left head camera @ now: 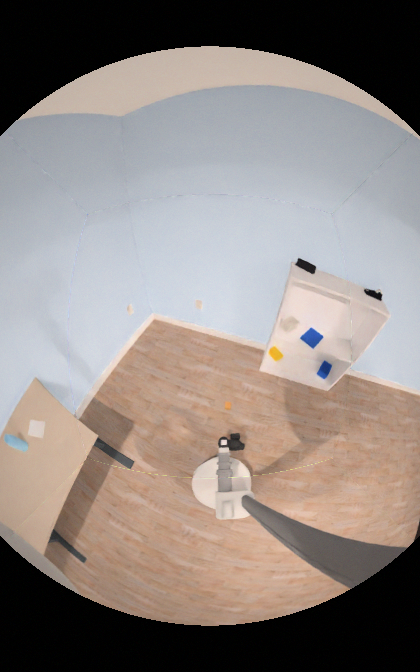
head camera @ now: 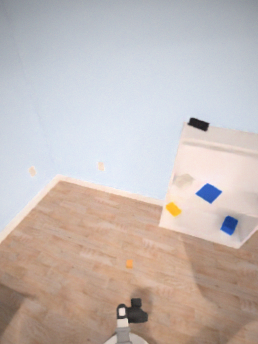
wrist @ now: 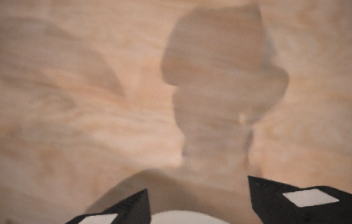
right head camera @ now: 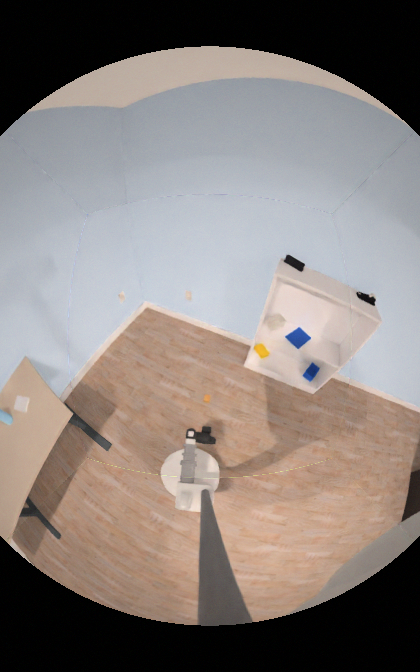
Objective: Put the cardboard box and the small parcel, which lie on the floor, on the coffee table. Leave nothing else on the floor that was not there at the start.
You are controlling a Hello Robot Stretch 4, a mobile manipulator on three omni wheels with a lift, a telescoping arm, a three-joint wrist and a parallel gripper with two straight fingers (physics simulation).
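Places are measured from the robot's base along level axes (x right, y back, z down), in centimetres.
Pixels of known places: gripper, fingertip midpoint: (wrist: 199, 198).
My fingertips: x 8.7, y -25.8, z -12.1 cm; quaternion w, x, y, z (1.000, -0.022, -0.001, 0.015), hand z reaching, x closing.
Observation:
Behind a point stands the place of what it marks.
A small orange block (head camera: 129, 263) {x 8.1, y -66.0, z -2.2 cm} (left head camera: 228, 405) (right head camera: 207, 398) lies on the wood floor in front of the robot; it is too small to tell if it is the small parcel. The cardboard box and the coffee table cannot be made out in these views. My gripper (wrist: 199, 198) {x 8.7, y -25.8, z -12.1 cm} is open and empty, with its fingers wide apart over bare floor in the wrist view. In the head views the black gripper (head camera: 136, 311) (left head camera: 235, 442) (right head camera: 204, 436) is beside the front of the round white base (left head camera: 200, 482) (right head camera: 170, 470), nearer to the robot than the orange block.
A white shelf unit (head camera: 222, 134) {x 74.4, y -106.6, z -103.2 cm} (left head camera: 340, 283) (right head camera: 330, 283) with blue and yellow items stands against the wall, ahead to the right. A tan desk (left head camera: 50, 480) (right head camera: 30, 450) with dark legs stands at the left. A dark object (right head camera: 413, 495) shows at the right edge.

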